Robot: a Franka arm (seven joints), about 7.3 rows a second.
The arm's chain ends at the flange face. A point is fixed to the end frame.
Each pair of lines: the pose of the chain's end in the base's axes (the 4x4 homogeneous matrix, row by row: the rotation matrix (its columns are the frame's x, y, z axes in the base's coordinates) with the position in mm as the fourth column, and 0 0 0 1 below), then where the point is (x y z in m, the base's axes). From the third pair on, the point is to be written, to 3 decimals.
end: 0.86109, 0.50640, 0.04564, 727.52; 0.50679, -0.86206, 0.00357, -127.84; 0.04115, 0.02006, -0.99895, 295.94; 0, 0, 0, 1
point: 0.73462 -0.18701 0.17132
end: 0.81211, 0.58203, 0.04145, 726.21; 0.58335, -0.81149, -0.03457, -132.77; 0.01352, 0.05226, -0.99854, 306.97; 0, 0, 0, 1
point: 0.73815 -0.19627 0.18488
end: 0.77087, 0.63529, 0.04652, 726.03; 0.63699, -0.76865, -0.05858, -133.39; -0.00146, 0.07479, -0.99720, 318.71; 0, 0, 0, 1
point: 0.743 -0.199 0.198
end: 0.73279, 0.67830, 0.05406, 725.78; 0.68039, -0.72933, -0.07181, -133.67; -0.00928, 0.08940, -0.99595, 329.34; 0, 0, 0, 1
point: 0.747 -0.200 0.210
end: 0.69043, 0.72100, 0.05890, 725.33; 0.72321, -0.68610, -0.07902, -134.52; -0.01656, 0.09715, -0.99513, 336.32; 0, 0, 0, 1
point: 0.750 -0.201 0.218
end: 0.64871, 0.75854, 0.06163, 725.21; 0.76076, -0.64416, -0.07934, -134.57; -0.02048, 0.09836, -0.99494, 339.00; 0, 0, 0, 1
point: 0.754 -0.200 0.221
